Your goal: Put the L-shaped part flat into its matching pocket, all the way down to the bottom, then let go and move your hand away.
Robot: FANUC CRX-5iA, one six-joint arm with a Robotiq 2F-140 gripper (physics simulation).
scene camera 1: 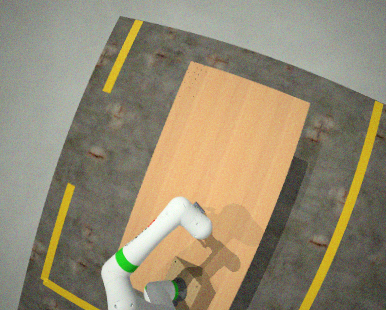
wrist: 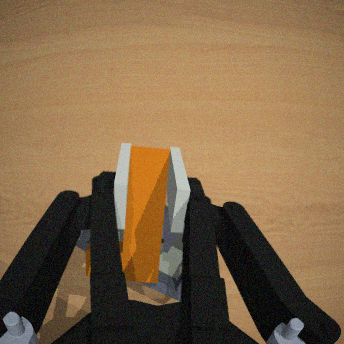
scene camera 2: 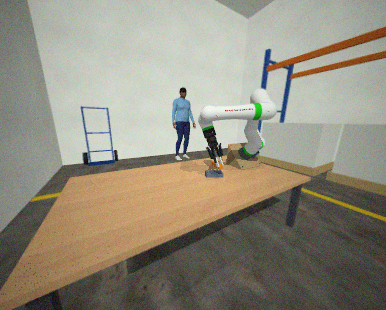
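Pixels of known places: gripper, fingertip midpoint: (wrist: pixel 148 162) (scene camera 2: pixel 220 166); arm's base at its link origin: (scene camera 1: pixel 179 289) (scene camera 2: pixel 244 153).
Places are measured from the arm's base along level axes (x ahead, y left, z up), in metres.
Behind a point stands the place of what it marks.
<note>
The orange L-shaped part (wrist: pixel 145 200) @[z 0.007, x 0.483, y 0.233 m] (scene camera 2: pixel 217 164) is held between the pale finger pads. My gripper (wrist: pixel 148 162) @[z -0.004, x 0.479, y 0.262 m] (scene camera 2: pixel 218 166) @[z -0.004, x 0.479, y 0.262 m] is shut on it. The blue-grey block with the pocket (scene camera 2: pixel 214 174) @[z -0.088, x 0.492, y 0.208 m] (wrist: pixel 171 290) @[z -0.083, x 0.512, y 0.116 m] lies on the table. In the wrist view it shows in pieces below and behind the part and the fingers, and the pocket's shape is mostly hidden. In scene camera 2 the part is above the block, near its back side; the gap cannot be judged exactly. In scene camera 1 a small bit of the block (scene camera 1: pixel 199 207) @[z -0.084, x 0.537, y 0.150 m] shows beside the arm's wrist, which hides the gripper and part.
The wooden table (scene camera 1: pixel 225 135) @[z -0.118, x 1.050, y 0.226 m] (scene camera 2: pixel 140 205) @[z -0.119, x 1.072, y 0.394 m] (wrist: pixel 175 75) @[z -0.119, x 0.481, y 0.369 m] carries all this. A brown angular box-like stand (scene camera 2: pixel 239 156) @[z -0.015, x 0.084, y 0.024 m] (scene camera 1: pixel 175 267) @[z -0.081, x 0.078, y 0.089 m] is near the arm's base. A person (scene camera 2: pixel 183 117) and a blue hand truck (scene camera 2: pixel 97 133) stand beyond the table.
</note>
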